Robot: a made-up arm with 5 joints.
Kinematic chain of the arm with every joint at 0, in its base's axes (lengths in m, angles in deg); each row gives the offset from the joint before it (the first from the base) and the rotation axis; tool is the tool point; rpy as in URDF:
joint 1: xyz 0.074 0 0.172 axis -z
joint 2: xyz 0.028 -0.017 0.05 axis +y
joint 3: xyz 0.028 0 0.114 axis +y
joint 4: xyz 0.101 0 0.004 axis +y
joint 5: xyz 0.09 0.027 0 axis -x
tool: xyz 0 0 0 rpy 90 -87.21 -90
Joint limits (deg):
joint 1: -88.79..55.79
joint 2: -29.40..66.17
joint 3: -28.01..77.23
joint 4: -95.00..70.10
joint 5: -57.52..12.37
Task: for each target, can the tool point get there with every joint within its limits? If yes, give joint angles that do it. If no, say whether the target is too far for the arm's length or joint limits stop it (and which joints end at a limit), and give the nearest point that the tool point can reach.
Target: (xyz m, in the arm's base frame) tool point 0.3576 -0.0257 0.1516
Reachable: yes | joints 7.19 52.56 -18.44 11.28 -29.46
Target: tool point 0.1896 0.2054 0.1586
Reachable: yes | joints -58.20 34.32 4.99 24.72 -10.83
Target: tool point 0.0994 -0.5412 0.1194
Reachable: no: too far | nearest point 0.2579 -0.2527 0.1597 | short by 0.332 m
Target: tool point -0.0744 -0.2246 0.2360
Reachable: no: joint limits stop it (at a limit: joint 2, joint 3) | nearest point 0.0598 -0.0214 0.1951 | short by 0.247 m
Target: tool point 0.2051 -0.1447 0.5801
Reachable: no: too far | nearest point 0.1756 -0.1121 0.4860 | short by 0.104 m
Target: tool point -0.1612 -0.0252 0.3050
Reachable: no: joint limits stop it (at a limit: joint 2, joint 3) | nearest point 0.0548 -0.0021 0.2174 | short by 0.234 m
